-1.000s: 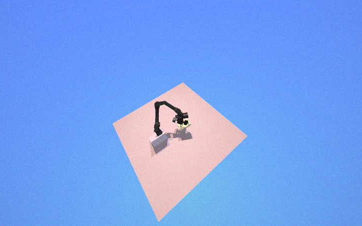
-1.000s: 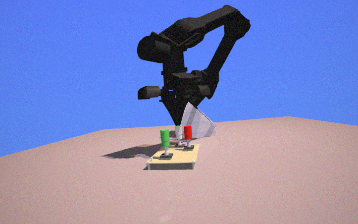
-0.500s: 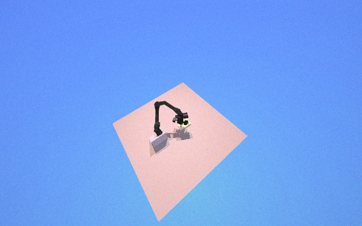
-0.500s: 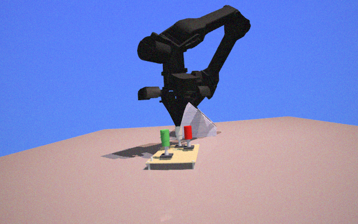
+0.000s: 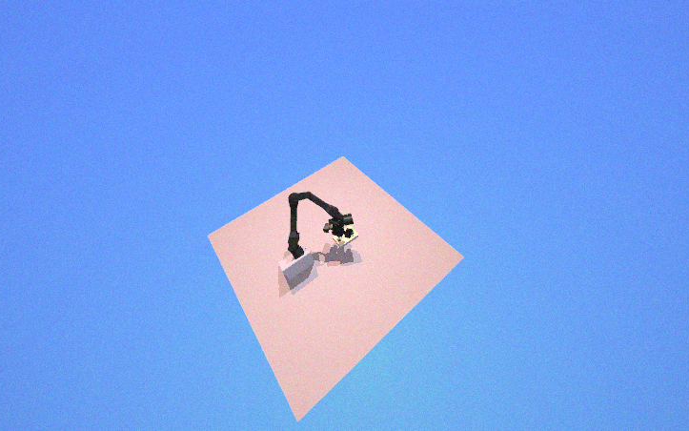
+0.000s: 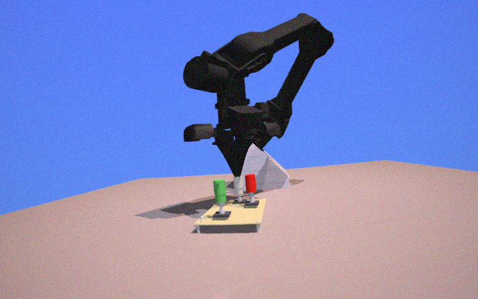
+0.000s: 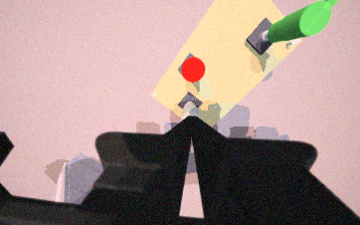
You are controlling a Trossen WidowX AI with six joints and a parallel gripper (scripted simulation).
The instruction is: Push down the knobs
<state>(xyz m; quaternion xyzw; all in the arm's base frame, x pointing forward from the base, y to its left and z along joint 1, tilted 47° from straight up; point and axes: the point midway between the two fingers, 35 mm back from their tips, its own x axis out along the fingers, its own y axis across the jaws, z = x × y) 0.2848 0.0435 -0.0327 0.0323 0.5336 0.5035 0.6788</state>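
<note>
Right now the green knob is 110 mm ahead of my gripper tip and 10 mm below it. Also, from my gripper tip: white knob 10 mm below.
</note>
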